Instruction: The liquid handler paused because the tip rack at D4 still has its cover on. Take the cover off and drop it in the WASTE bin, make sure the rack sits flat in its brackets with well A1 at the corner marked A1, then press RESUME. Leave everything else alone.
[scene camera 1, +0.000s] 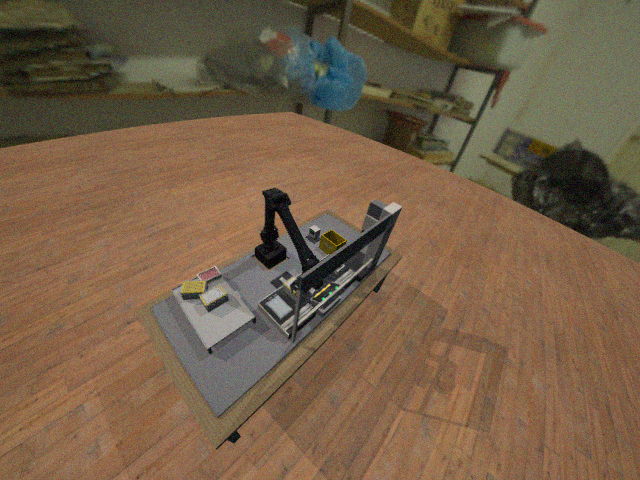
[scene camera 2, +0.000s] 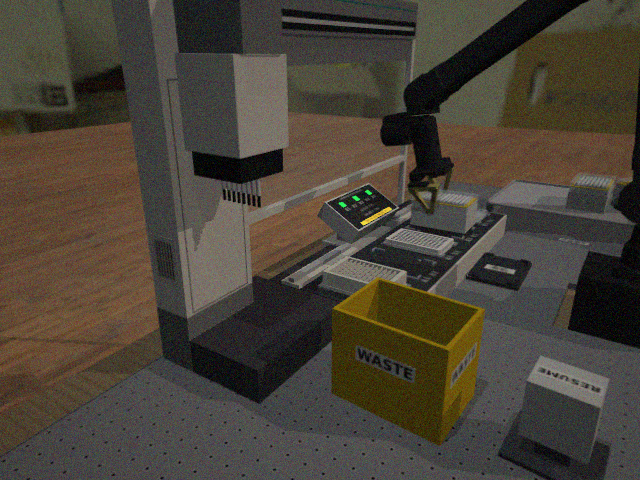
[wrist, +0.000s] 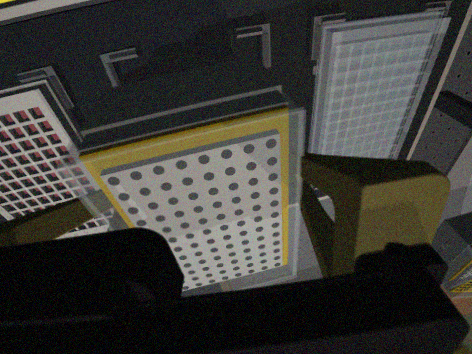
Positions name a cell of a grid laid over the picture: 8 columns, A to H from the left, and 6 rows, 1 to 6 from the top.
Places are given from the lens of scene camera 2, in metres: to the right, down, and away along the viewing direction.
my gripper (scene camera 2: F3): 0.27, -0.08, 1.14
yellow WASTE bin (scene camera 2: F5): 0.11, 0.14, 0.58
raised platform (scene camera 2: G3): 0.64, -0.12, 1.38
The marked spots on the yellow WASTE bin and the raised platform are 0.99 m apart.
